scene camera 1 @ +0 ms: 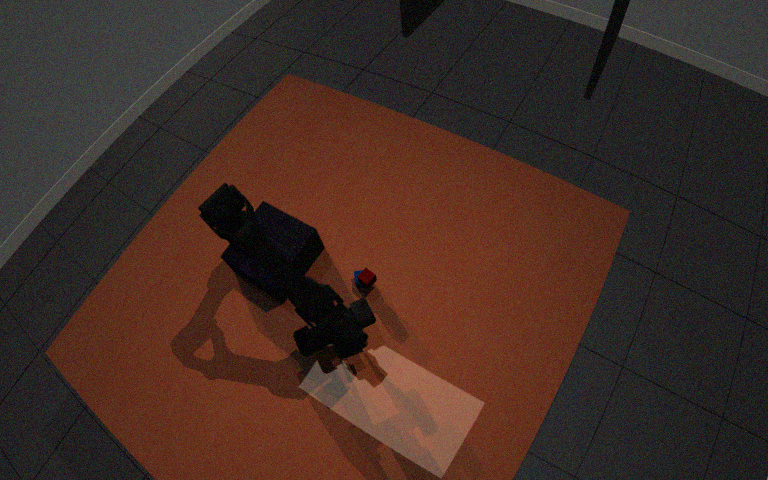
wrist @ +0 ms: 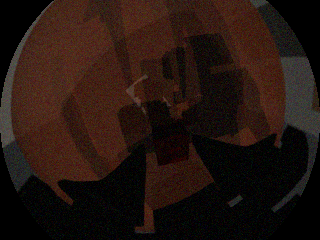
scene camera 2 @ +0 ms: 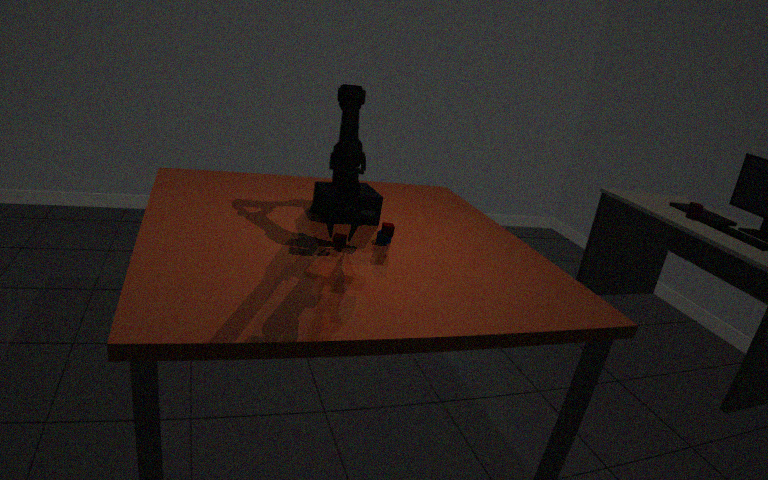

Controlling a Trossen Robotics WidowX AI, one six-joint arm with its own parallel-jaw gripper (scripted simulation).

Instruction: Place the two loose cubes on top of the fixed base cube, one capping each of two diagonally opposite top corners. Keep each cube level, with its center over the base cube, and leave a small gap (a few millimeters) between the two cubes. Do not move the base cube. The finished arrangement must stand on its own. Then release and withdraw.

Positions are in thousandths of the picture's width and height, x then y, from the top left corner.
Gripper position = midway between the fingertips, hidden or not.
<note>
In view: my gripper (scene camera 1: 445, 703).
My gripper is seen too in the wrist view (wrist: 530, 598) and in scene camera 2 (scene camera 2: 442, 499).
</note>
